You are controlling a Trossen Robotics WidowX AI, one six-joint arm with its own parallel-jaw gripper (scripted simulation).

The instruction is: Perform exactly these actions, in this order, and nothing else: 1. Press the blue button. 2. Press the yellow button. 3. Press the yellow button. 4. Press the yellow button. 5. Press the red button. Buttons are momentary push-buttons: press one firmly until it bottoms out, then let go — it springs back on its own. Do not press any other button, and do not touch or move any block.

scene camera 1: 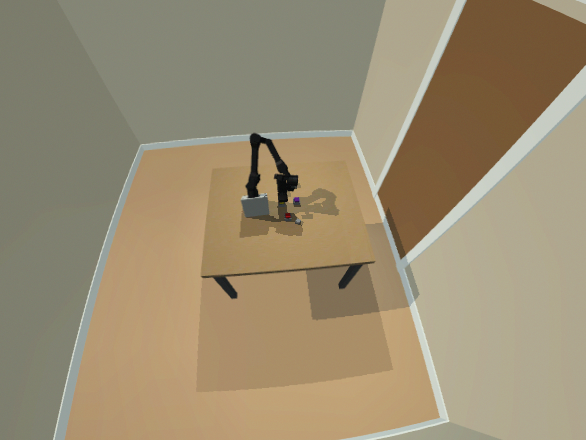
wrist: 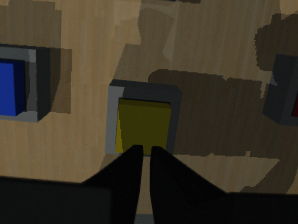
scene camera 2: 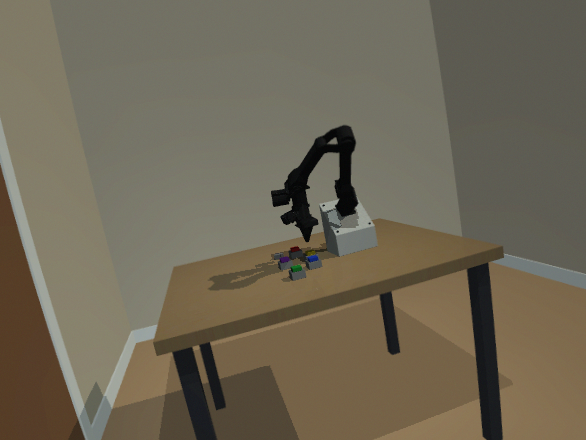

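In the wrist view you'd see the gripper as well. The gripper's shut and there's nothing in it, and there's a yellow button in the scene too.
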